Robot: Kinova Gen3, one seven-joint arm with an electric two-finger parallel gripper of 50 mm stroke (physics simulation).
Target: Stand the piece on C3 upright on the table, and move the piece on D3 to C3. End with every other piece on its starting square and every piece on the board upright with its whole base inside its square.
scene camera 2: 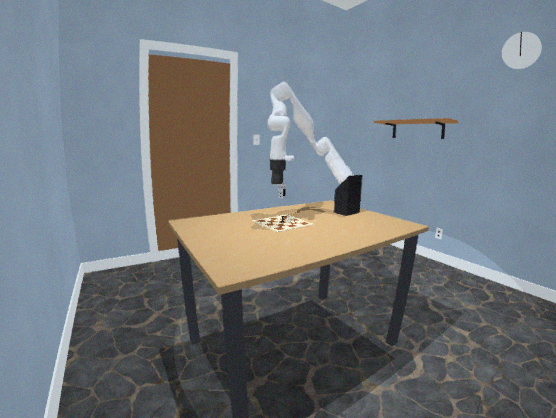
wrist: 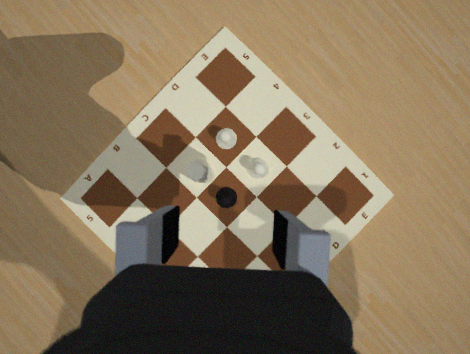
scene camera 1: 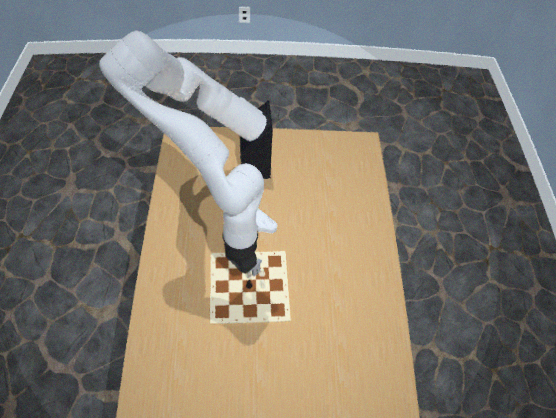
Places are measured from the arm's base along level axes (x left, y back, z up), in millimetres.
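Pixels of known places: gripper, fingertip midpoint: (scene camera 2: pixel 282 196) (wrist: pixel 226 228) (scene camera 1: pixel 248 266); arm's base, origin of the base link: (scene camera 2: pixel 347 182) (scene camera 1: pixel 255 127).
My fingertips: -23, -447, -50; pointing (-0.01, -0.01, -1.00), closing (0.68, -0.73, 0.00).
For each thing: its top centre in the pictures, then the offset to it from my fingertips, as dx, dy, dz. Level surfaces: height alone.
- black piece, middle of its top: (wrist: pixel 225 201) (scene camera 1: pixel 249 280) (scene camera 2: pixel 282 215) +1, +5, -95
- chessboard, middle of its top: (wrist: pixel 226 197) (scene camera 1: pixel 249 285) (scene camera 2: pixel 282 222) +1, +5, -127
- third pale piece, middle of its top: (wrist: pixel 195 171) +1, +39, -94
- wooden table, its level: dz -133
The black piece (scene camera 1: pixel 249 284) (scene camera 2: pixel 283 219) (wrist: pixel 226 197) stands upright on C3 of the chessboard (scene camera 1: pixel 213 300) (wrist: pixel 383 195). A pale piece (scene camera 1: pixel 262 284) (wrist: pixel 258 169) stands on D3. Another pale piece (scene camera 1: pixel 262 273) (wrist: pixel 226 138) stands on D4. A third pale piece (wrist: pixel 198 171), in shadow, stands on C4; the arm hides it in scene camera 1. My gripper (scene camera 1: pixel 256 269) (scene camera 2: pixel 282 191) (wrist: pixel 226 228) is open and empty, above the board, clear of the pieces. In the wrist view the black piece shows just beyond the gap between the fingers.
The wooden table (scene camera 1: pixel 340 225) (scene camera 2: pixel 240 250) (wrist: pixel 400 75) extends around the board. The arm's black base mount (scene camera 1: pixel 257 152) (scene camera 2: pixel 348 196) stands at the table's back end. Shadows of the arm fall over the board and the table.
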